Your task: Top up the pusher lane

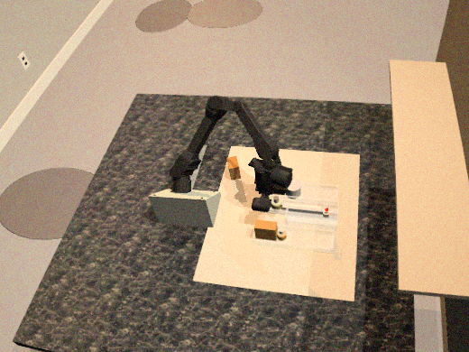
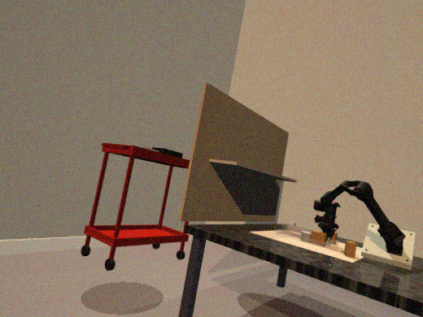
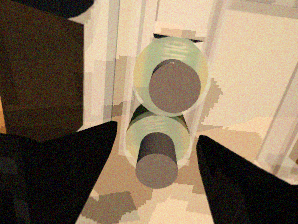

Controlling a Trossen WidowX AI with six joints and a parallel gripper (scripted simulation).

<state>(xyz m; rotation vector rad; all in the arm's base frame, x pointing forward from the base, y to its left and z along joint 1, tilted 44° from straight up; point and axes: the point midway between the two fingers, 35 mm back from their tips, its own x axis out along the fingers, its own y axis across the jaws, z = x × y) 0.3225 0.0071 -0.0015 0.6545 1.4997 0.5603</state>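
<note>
My gripper tip is 10 cm short of the grey cylinder and 7 cm to the right of it. The rest, counted from my gripper tip: clear lane rack (15 cm ahead, 3 cm to the right, 1 cm below).
</note>
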